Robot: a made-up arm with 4 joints.
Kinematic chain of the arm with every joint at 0, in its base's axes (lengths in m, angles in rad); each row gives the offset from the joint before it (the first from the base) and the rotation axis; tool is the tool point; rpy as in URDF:
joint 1: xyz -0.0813 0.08 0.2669 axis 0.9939 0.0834 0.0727
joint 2: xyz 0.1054 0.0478 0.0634 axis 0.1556 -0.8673 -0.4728
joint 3: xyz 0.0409 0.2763 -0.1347 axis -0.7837 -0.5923 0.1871
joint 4: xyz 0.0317 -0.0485 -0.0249 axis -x
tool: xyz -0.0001 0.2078 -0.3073 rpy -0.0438 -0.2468 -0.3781
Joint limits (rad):
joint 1: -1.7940..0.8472
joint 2: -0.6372..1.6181
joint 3: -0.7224..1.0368
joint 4: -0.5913..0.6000
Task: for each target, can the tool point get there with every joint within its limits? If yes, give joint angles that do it. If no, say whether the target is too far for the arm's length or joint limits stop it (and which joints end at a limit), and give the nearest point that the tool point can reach.
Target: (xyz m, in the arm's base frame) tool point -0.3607 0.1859 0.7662
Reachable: no: joint limits stop it (at a limit: joint 1, joint 2, joint 3) | nearest point -0.2078 0.5691 0.6672 | short by 0.424 m
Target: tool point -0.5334 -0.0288 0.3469
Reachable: no: joint limits stop it (at a limit: joint 1, joint 2, joint 4) | nearest point -0.2784 -0.3715 0.0790 | short by 0.504 m
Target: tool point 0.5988 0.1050 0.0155
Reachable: yes | joints -1.1535 0.9473 0.0925 0.1306
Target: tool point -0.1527 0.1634 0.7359
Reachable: no: joint limits stop it (at a limit: joint 1, joint 2, joint 3, joint 4) | nearest point -0.1872 0.5631 0.6767 | short by 0.406 m
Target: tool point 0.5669 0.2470 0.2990
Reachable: yes | joints 0.4282 0.9523 0.8265 -0.0491
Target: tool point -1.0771 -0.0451 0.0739
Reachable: no: too far | nearest point -0.3591 -0.1028 -0.2146 | short by 0.776 m
